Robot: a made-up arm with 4 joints.
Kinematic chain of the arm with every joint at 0, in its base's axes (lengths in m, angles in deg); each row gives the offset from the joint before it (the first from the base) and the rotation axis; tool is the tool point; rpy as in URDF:
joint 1: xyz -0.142 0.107 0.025 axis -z
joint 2: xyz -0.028 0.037 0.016 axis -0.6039 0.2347 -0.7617
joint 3: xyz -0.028 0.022 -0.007 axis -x
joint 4: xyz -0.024 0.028 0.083 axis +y
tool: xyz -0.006 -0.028 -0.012 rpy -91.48 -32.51 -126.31
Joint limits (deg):
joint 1: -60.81..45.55
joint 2: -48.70..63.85
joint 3: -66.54..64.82
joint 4: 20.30..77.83
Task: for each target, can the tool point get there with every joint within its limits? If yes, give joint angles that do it. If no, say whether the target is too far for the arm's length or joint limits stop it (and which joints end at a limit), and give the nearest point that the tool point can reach.
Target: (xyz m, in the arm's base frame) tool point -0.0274 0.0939 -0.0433
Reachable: no: joint limits stop it (at a limit: joint 1, joint 2, joint 3, joint 4) | nearest point -0.0339 0.2067 -0.0036 | short by 0.120 m
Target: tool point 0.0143 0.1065 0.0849
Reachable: no: joint limits stop it (at a limit: joint 1, joint 2, joint 4) | nearest point -0.0381 0.2097 0.0532 | short by 0.120 m
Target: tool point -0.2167 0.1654 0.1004
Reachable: yes | joints 23.18 4.45 -32.60 34.46
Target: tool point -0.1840 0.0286 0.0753
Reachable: yes | joints -46.38 -14.83 -50.36 64.83
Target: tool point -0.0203 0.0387 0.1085
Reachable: no: joint limits stop it (at a limit: joint 1, joint 2, joint 4) | nearest point -0.1268 0.0309 0.0563 | short by 0.119 m
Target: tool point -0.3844 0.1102 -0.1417
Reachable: no: too far | nearest point -0.2764 0.1739 0.0057 | short by 0.194 m
